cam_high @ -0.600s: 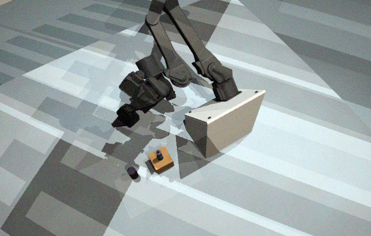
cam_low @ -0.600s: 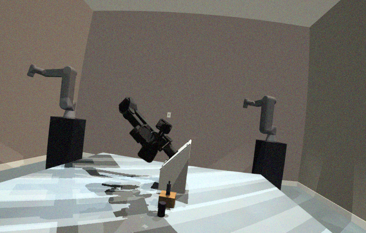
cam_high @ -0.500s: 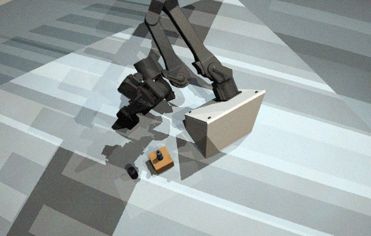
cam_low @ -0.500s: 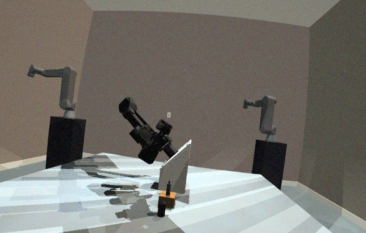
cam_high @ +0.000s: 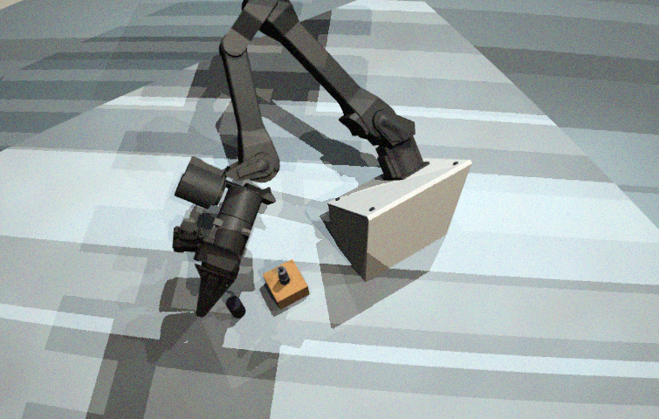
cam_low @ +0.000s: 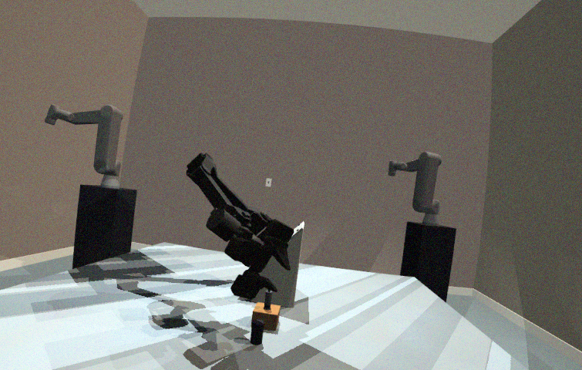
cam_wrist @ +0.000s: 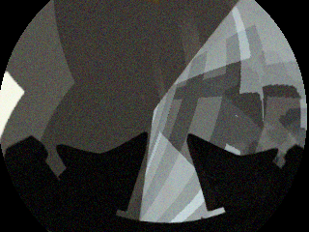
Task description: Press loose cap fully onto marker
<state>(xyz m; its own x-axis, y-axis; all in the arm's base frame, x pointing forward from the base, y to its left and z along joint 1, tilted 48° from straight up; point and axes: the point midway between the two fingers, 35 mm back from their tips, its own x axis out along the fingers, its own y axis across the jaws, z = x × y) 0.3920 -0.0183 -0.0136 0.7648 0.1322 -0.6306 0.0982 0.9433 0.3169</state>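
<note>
The orange holder block lies 15 cm behind my gripper tip, 14 cm below it and 2 cm to the right of it.
</note>
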